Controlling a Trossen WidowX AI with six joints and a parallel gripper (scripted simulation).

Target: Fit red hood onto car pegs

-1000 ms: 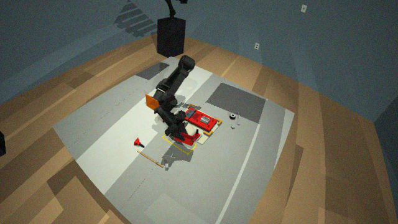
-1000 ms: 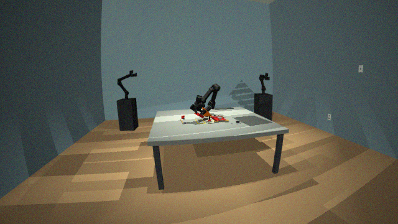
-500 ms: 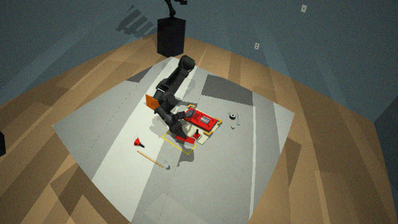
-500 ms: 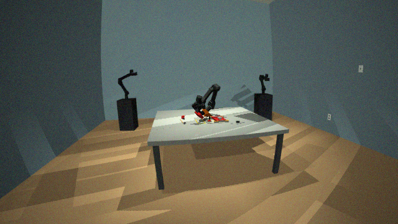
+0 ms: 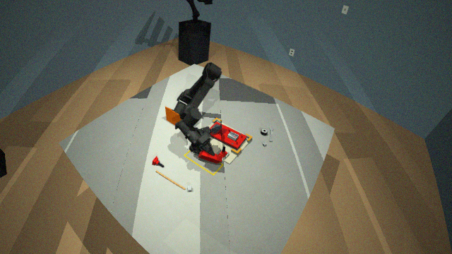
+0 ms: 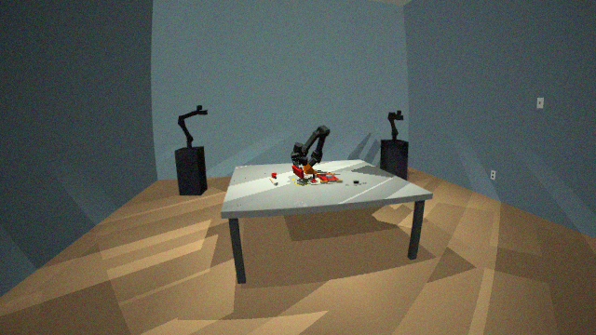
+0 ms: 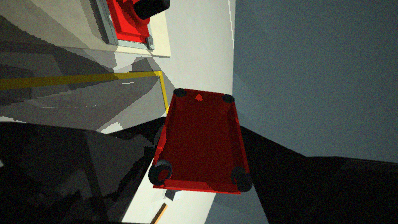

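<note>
My gripper tip is 10 mm to the left of the red hood. The rest, counted from my gripper tip: grey engine block (230 mm to the left, 60 mm below, 50 mm behind); wooden-handled hammer (200 mm to the right, 80 mm below, 80 mm behind); wrench (420 mm to the left, 80 mm below, 80 mm ahead).
</note>
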